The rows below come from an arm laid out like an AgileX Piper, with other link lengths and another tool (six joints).
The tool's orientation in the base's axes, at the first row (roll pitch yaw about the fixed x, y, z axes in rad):
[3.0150 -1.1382 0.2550]
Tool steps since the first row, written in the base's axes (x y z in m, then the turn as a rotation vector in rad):
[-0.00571 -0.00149 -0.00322 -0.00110 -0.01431 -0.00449]
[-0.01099 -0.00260 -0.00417 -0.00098 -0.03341 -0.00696]
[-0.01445 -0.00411 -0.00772 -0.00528 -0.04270 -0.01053]
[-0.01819 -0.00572 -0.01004 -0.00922 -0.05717 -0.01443]
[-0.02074 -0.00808 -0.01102 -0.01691 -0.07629 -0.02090]
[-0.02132 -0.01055 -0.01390 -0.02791 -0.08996 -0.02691]
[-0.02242 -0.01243 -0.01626 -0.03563 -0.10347 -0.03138]
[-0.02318 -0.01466 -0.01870 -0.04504 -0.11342 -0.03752]
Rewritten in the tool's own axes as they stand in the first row. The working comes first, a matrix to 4 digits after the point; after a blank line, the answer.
The tool's axes in the first row as the columns of a matrix, in the base's axes (used below as rounded here):
[0.4057 0.1393 0.9033]
[0.1057 -0.9888 0.1050]
[0.9079 0.0529 -0.4159]

[-0.00540 0.00051 -0.00398 -0.00604 0.01376 -0.00063]
[-0.00852 0.00082 -0.00847 -0.01025 0.03253 -0.00150]
[-0.01331 0.00164 -0.01027 -0.01622 0.04093 -0.00487]
[-0.01710 0.00259 -0.01286 -0.02288 0.05448 -0.00833]
[-0.01927 0.00452 -0.01500 -0.03390 0.07197 -0.01459]
[-0.02238 0.00673 -0.01459 -0.04526 0.08364 -0.02347]
[-0.02517 0.00831 -0.01479 -0.05388 0.09569 -0.03000]
[-0.02793 0.01028 -0.01470 -0.06433 0.10389 -0.03699]

